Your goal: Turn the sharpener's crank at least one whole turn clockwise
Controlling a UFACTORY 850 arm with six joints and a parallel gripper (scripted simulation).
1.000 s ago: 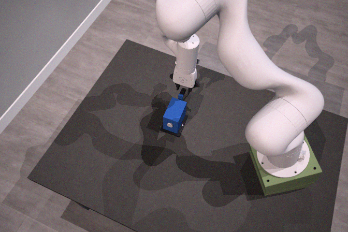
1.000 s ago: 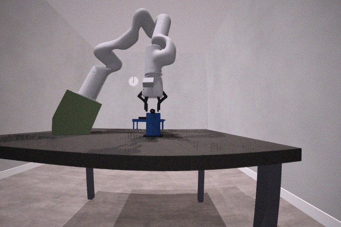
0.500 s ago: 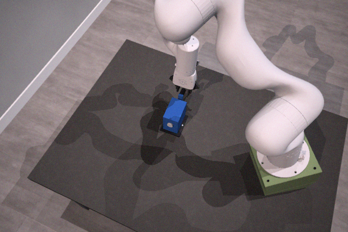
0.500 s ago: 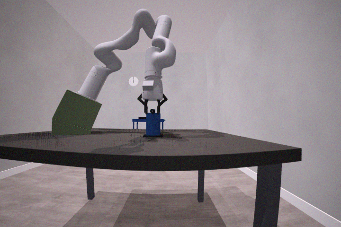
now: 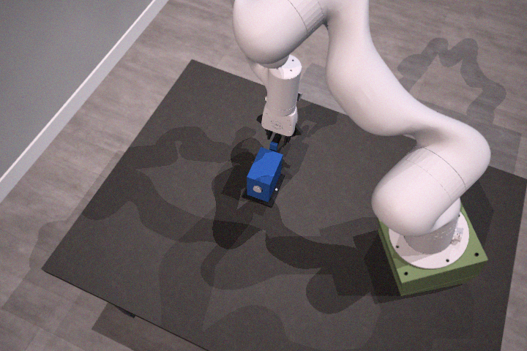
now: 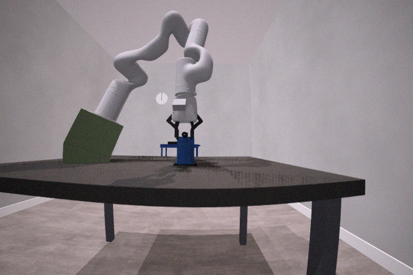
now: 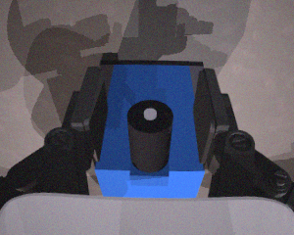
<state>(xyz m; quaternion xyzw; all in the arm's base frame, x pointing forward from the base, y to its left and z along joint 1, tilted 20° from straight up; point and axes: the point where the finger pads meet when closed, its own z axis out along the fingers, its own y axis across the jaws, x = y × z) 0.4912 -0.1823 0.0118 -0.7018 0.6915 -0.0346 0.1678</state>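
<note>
The black knob lies 20 mm to the left of my hand. From my hand the other things lie so: crank: 20 mm to the left.
</note>
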